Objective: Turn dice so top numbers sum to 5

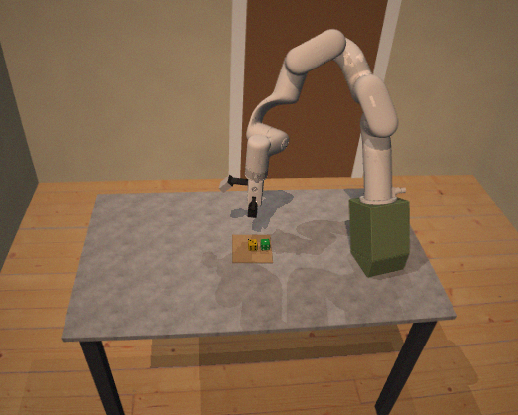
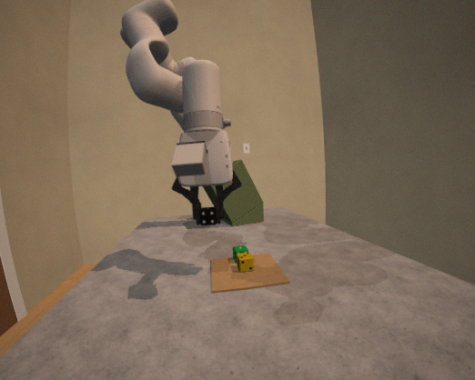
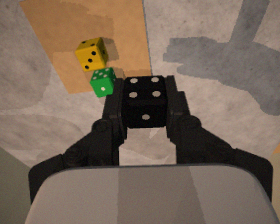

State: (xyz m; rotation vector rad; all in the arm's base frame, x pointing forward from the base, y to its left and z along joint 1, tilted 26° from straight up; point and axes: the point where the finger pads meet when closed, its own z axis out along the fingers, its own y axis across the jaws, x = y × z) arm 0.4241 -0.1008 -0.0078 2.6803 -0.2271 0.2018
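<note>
My gripper is now 7 cm to the right of the yellow die and 11 cm above it. The rest, counted from my hand: tan mat (1 cm ahead, 7 cm to the left, 13 cm below); then green die (4 cm behind, 7 cm to the left, 11 cm below); then black die (1 cm below).
</note>
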